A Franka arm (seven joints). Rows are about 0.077 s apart.
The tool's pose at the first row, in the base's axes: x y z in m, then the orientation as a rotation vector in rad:
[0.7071 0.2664 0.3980 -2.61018 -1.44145 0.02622]
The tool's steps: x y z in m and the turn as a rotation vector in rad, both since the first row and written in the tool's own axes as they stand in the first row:
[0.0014 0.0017 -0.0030 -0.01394 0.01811 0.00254]
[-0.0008 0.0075 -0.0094 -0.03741 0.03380 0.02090]
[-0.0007 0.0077 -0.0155 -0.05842 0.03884 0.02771]
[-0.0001 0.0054 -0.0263 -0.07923 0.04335 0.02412]
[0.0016 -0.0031 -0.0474 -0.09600 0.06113 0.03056]
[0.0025 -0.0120 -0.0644 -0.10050 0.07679 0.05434]
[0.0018 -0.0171 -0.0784 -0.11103 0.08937 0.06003]
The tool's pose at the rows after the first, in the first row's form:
[0.7096 0.2663 0.4008 -2.61643 -1.43754 -0.00717]
[0.7138 0.2606 0.4061 -2.64218 -1.41707 -0.04257]
[0.7146 0.2598 0.4121 -2.66154 -1.41409 -0.06388]
[0.7140 0.2601 0.4232 -2.67336 -1.42487 -0.08581]
[0.7097 0.2632 0.4453 -2.68367 -1.41615 -0.12104]
[0.7043 0.2664 0.4635 -2.69743 -1.38048 -0.14205]
[0.7009 0.2666 0.4780 -2.70405 -1.37202 -0.16587]

